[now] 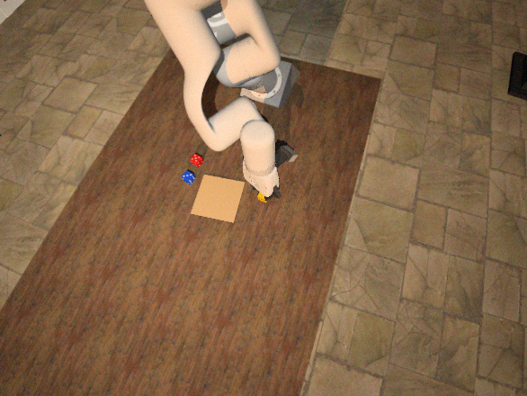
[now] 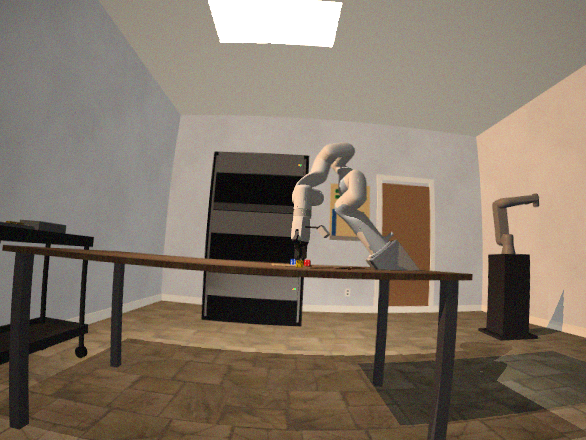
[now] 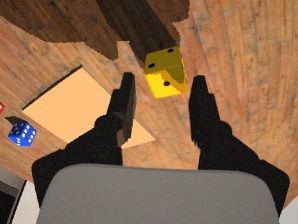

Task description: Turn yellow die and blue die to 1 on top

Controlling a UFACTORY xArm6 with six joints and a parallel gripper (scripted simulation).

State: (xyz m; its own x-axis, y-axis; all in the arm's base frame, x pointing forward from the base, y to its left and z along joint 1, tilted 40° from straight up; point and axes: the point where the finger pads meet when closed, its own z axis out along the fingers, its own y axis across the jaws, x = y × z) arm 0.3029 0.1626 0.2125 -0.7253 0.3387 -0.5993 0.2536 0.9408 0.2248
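My hand is 4 cm above the yellow die. From my hand the other things lie so: red die: 26 cm to the right, 4 cm below, 2 cm behind; tan mat: 13 cm to the right, 6 cm ahead, 5 cm below; blue die: 25 cm to the right, 4 cm below, 4 cm ahead.
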